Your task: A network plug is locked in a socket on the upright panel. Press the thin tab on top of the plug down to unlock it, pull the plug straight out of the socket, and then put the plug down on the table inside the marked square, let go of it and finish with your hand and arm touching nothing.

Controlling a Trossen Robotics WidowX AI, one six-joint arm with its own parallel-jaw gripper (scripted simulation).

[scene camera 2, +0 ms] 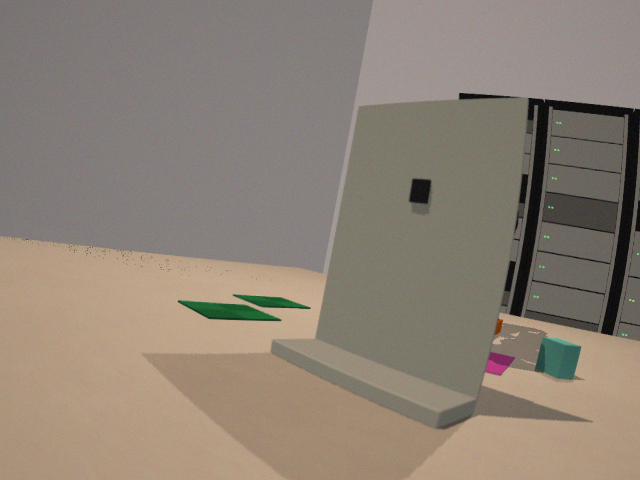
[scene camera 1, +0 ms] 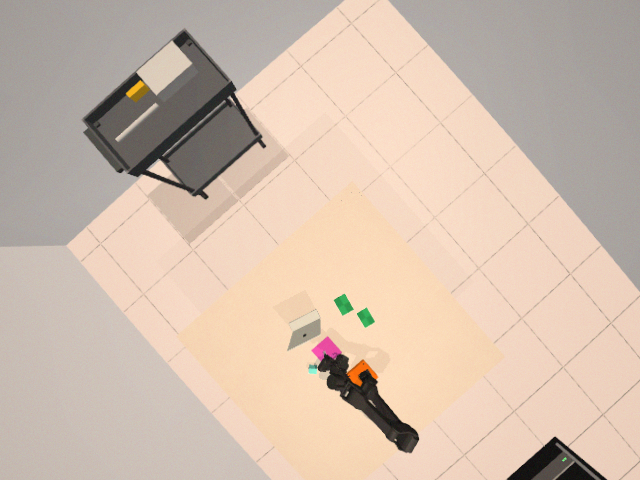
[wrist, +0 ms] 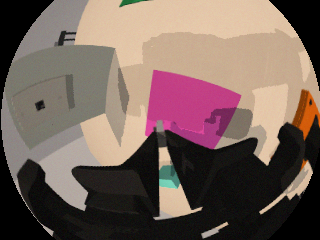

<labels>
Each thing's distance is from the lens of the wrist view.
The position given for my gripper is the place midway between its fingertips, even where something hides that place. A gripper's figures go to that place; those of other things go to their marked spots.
my gripper (wrist: 160, 134): 0.10 m
magenta marked square (wrist: 199, 111): 0.12 m
</labels>
